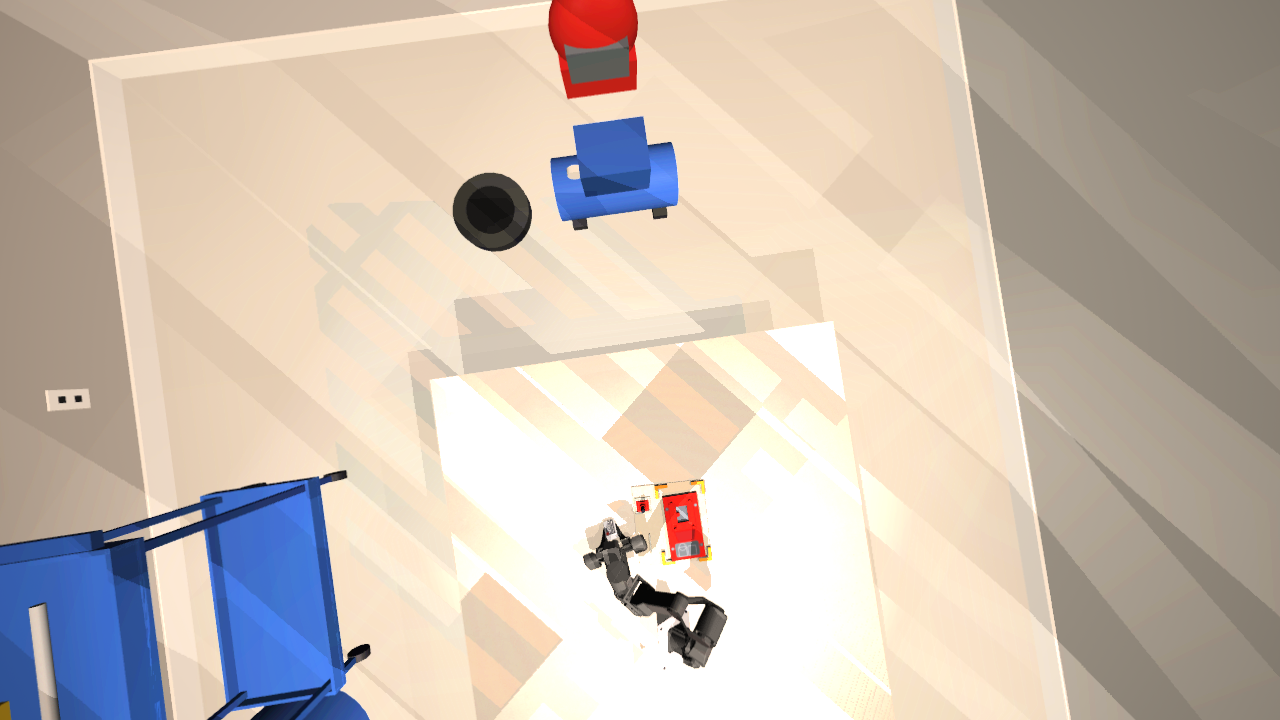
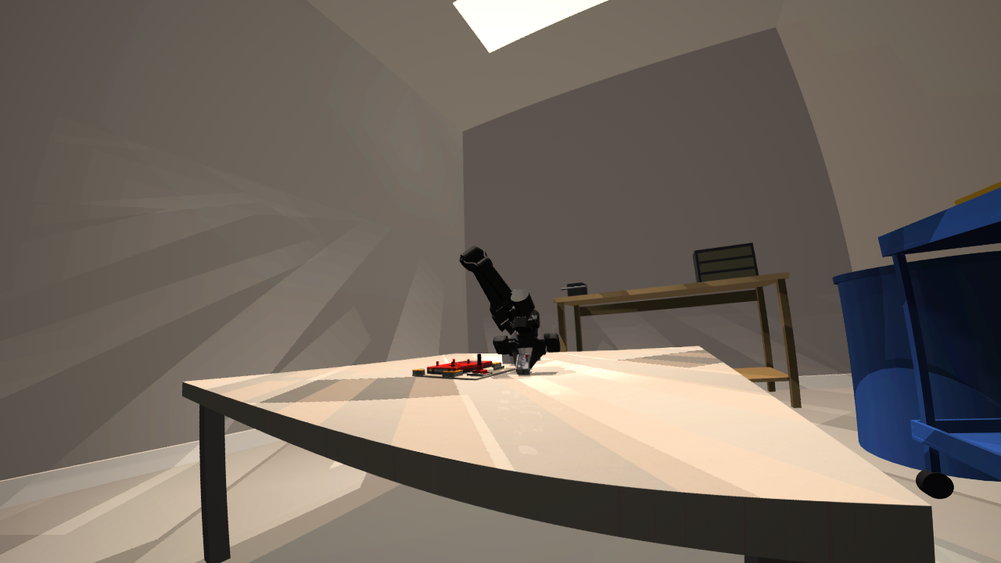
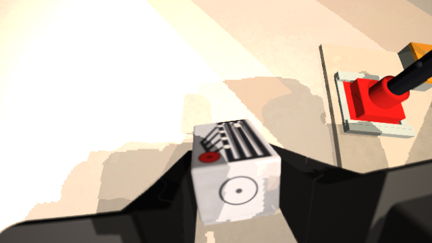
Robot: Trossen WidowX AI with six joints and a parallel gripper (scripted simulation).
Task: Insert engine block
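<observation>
The engine block lies 1 cm behind my gripper tip, 1 cm to the right of it and 1 cm above it.
</observation>
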